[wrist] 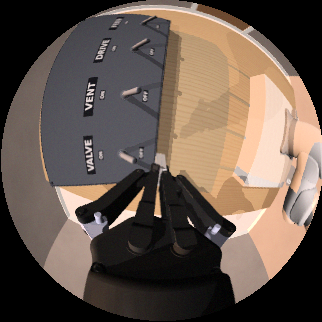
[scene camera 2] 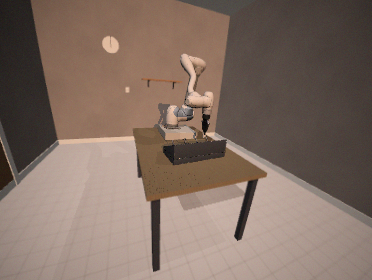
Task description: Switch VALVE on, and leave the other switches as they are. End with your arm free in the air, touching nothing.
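Where they show: gripper, fingertip midpoint: [wrist: 158, 160] [scene camera 2: 203, 137]; arm's base, link origin: [wrist: 289, 135] [scene camera 2: 171, 127].
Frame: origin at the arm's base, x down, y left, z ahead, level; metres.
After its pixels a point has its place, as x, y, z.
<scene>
The dark switch panel [scene camera 2: 200, 151] @[-0.004, -0.002, 0.792] [wrist: 65, 110] @[-0.054, 0.094, 0.711] lies on the table. In the wrist view its VALVE switch [wrist: 128, 157] @[-0.037, 0.177, 0.568] is the nearest lever, between its ON and OFF marks, with the tip of the lever hard to place exactly. The VENT switch [wrist: 131, 92] @[-0.035, 0.065, 0.578], the DRIVE switch [wrist: 141, 44] @[-0.029, -0.052, 0.586] and a further switch [wrist: 149, 20] @[-0.025, -0.170, 0.594] stand in a row beyond it, on the OFF side. My gripper [scene camera 2: 205, 134] @[-0.022, 0.180, 0.514] [wrist: 158, 160] @[-0.022, 0.180, 0.514] is shut and empty. Its tips are close to the VALVE lever, at the OFF-side edge of the panel; whether they touch anything cannot be told.
The wooden table [scene camera 2: 200, 177] @[0.084, -0.108, 1.013] [wrist: 200, 115] @[0.084, 0.074, 0.417] carries the panel and the pale base block [scene camera 2: 181, 134] @[0.023, 0.042, 0.243] [wrist: 257, 130] @[0.023, 0.062, 0.243] of the arm. The base block is on the OFF side of the panel. A wall shelf [scene camera 2: 161, 80] and a clock [scene camera 2: 110, 45] are on the back wall.
</scene>
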